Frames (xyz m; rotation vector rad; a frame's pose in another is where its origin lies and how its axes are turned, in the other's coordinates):
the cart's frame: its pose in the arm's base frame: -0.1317 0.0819 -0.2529 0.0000 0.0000 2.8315
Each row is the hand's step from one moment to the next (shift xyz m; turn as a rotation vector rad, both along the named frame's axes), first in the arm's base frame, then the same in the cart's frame.
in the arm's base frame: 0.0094 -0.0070 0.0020 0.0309 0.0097 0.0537
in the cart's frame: -0.0111 0.0038 0.0020 -0.0265 -0.0187 0.0537
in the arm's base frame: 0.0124 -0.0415 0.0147 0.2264 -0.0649 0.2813
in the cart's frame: -0.0245 0.0357 0.0147 -0.2354 -0.0073 0.2813
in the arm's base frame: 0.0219 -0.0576 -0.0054 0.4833 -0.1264 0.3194
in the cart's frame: -0.0384 0.0482 -0.0054 -0.4988 -0.0271 0.3194
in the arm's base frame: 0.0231 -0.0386 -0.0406 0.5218 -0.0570 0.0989
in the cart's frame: -0.0338 0.0297 -0.0406 -0.5143 -0.1049 0.0989
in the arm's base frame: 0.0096 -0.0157 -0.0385 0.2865 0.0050 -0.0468
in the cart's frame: -0.0139 0.0120 -0.0385 -0.2713 -0.0922 -0.0468
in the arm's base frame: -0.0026 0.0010 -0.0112 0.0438 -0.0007 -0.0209
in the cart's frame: 0.0028 -0.0002 -0.0112 -0.0419 -0.0127 -0.0209
